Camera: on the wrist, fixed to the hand. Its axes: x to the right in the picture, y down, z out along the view.
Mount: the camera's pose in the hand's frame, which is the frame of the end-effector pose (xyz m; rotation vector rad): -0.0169 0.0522 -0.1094 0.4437 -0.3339 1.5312
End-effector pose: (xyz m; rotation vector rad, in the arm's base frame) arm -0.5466 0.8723 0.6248 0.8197 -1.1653 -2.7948
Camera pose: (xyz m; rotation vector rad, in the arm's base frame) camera -0.4908 0.7656 0.6030 -0.4999 -1.4740 -1.3890
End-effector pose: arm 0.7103 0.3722 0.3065 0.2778 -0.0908 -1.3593
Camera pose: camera 0.7809 0.4140 0.2157 0.2422 -0.7282 0.1734
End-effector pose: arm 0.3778 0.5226 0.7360 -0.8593 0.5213 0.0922
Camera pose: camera 0.3045 0.4778 0.6489 0.1527 0.7406 1.4332
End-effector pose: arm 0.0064 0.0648 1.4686 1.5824 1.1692 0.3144
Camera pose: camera -0.0528 0.1202 1.5602 2.5443 -0.4763 0.7328
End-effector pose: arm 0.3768 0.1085 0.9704 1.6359 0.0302 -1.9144
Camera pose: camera 0.4986 0.1167 0.9788 0.8983 -1.4093 -0.8899
